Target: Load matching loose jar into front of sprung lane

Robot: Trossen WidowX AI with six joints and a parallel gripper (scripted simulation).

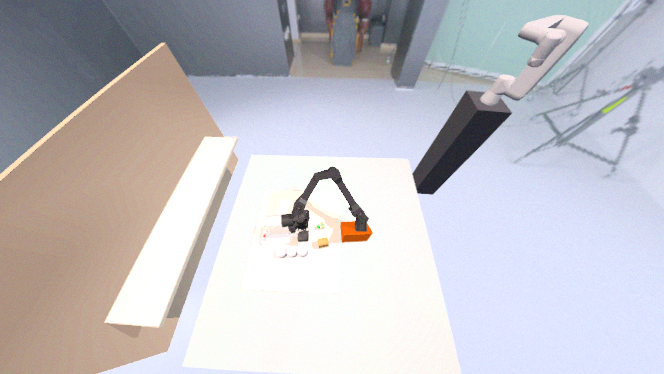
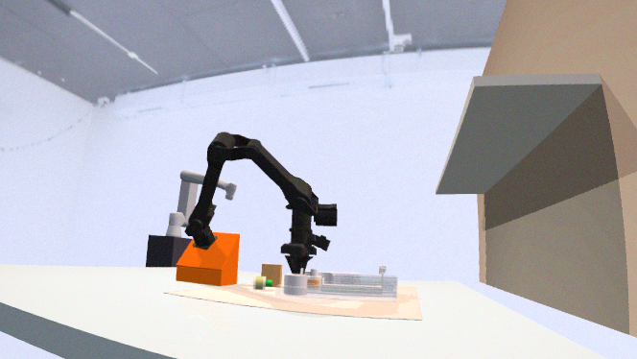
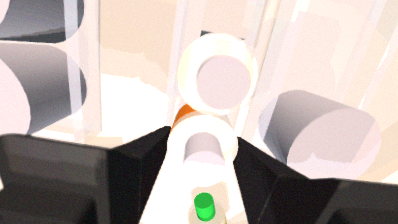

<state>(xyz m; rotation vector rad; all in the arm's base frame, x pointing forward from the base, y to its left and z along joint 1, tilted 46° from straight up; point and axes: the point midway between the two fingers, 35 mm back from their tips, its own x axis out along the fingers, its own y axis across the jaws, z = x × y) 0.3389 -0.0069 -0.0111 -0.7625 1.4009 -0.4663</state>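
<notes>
My gripper tip is now 9 cm past the green-lidded jar, 4 cm to the left of it and 1 cm above it. Round my gripper tip: clear lane unit: 15 cm ahead, 5 cm to the left, 1 cm below; tan block: 12 cm behind, 7 cm to the left; pusher post: 15 cm ahead, 5 cm to the left, 2 cm above.
</notes>
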